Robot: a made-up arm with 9 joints. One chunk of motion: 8 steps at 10 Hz.
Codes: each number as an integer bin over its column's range. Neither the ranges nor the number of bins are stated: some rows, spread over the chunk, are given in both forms.
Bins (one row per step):
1: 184 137 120 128 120 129 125 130 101
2: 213 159 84 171 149 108 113 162 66
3: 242 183 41 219 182 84 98 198 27
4: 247 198 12 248 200 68 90 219 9
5: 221 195 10 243 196 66 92 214 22
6: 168 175 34 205 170 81 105 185 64
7: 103 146 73 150 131 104 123 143 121
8: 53 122 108 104 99 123 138 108 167
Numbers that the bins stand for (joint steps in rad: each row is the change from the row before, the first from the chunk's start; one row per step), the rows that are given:
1: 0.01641 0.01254 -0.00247 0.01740 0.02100 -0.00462 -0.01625 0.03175 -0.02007
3: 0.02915 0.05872 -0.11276 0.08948 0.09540 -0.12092 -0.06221 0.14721 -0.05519
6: 0.01289 0.05069 -0.12253 0.07839 0.08100 -0.12867 -0.05029 0.12514 -0.03763
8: -0.01236 -0.00252 -0.01922 -0.00162 -0.00420 -0.02013 0.00587 -0.00561 0.01124
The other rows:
2: 0.02278 0.03462 -0.05273 0.05146 0.05580 -0.05889 -0.03668 0.08608 -0.03668
4: 0.03024 0.07378 -0.15325 0.11245 0.11700 -0.16227 -0.07582 0.18287 -0.06373
5: 0.02453 0.07076 -0.15604 0.10849 0.11220 -0.16744 -0.07242 0.17438 -0.05756
7: -0.00138 0.02157 -0.06809 0.03482 0.03420 -0.06923 -0.01966 0.05382 -0.01058

